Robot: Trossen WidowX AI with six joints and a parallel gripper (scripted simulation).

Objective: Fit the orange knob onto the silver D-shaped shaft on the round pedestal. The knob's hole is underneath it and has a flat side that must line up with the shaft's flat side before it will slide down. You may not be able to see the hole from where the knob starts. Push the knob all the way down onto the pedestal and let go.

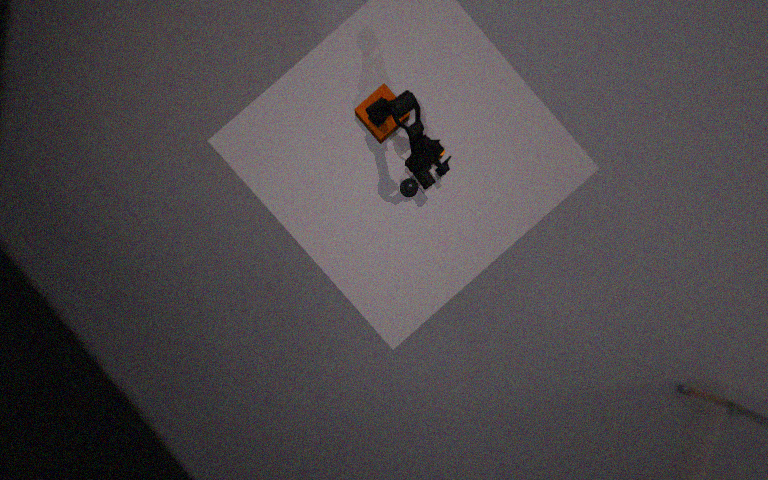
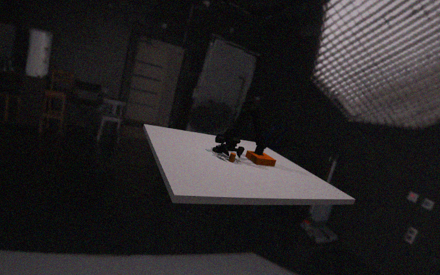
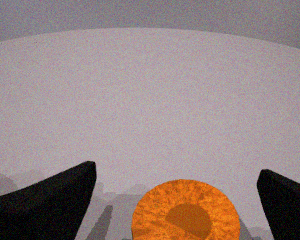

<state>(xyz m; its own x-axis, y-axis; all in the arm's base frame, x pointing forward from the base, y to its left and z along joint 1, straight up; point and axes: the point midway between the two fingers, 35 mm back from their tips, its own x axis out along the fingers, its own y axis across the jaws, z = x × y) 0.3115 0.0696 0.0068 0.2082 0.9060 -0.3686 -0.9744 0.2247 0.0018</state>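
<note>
My gripper tip is 3 cm to the left of the orange knob and 1 cm past it. The rest, counted from my gripper tip: pedestal with D-shaped shaft 23 cm to the right, 2 cm below, 1 cm behind.
</note>
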